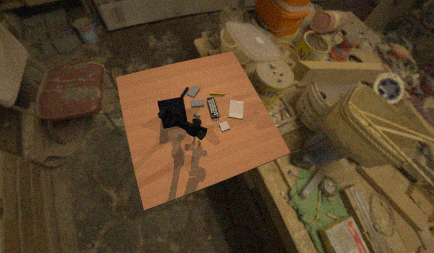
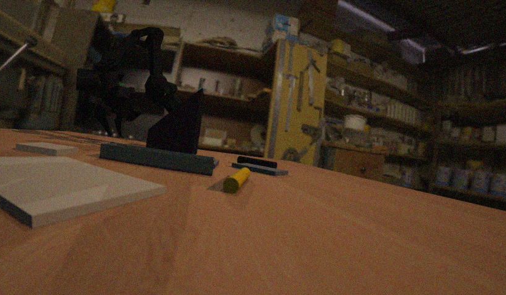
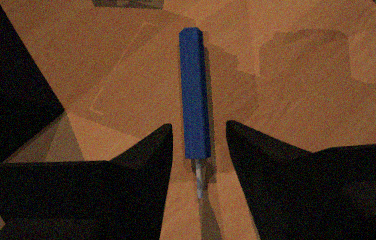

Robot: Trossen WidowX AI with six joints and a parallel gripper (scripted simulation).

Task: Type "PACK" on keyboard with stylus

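The blue stylus lies 30 mm below my gripper tip. Round my gripper tip: key 220 mm ahead, 60 mm to the left, 20 mm below; then grey slab 120 mm ahead, 390 mm to the left, 30 mm below; then small white tile 240 mm ahead, 60 mm to the right, 30 mm below.
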